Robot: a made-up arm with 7 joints.
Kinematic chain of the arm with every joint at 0, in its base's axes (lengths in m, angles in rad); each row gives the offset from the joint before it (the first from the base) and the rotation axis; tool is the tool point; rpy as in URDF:
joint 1: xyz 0 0 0.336 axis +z
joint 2: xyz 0 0 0 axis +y
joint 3: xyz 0 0 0.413 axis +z
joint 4: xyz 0.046 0 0 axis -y
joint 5: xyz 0.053 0 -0.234 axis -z
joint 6: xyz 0 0 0 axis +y
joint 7: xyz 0.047 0 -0.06 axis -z
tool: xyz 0 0 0 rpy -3.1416 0 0
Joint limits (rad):
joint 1: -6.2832..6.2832
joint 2: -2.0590..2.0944
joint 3: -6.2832..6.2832
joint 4: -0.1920..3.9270
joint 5: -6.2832..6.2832
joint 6: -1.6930..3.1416
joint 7: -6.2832..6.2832
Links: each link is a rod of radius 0.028 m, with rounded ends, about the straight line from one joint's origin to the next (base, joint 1, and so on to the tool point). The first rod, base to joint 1, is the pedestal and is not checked.
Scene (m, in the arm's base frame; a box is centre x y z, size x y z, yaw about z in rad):
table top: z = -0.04
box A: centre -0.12 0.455 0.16 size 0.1 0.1 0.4 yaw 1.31
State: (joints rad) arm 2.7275 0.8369 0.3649 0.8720 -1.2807 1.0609 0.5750
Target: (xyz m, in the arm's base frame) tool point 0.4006 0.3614 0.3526
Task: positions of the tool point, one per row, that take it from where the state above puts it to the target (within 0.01 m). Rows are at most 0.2 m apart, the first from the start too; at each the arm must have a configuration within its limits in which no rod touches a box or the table.
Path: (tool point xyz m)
1: -0.3603 0.2338 0.3324
2: -0.2670 0.3695 0.3947
3: -0.1200 0.4550 0.4678
4: 0.0595 0.4953 0.4226
5: 0.2429 0.4612 0.3831
6: 0.4006 0.3614 0.3526

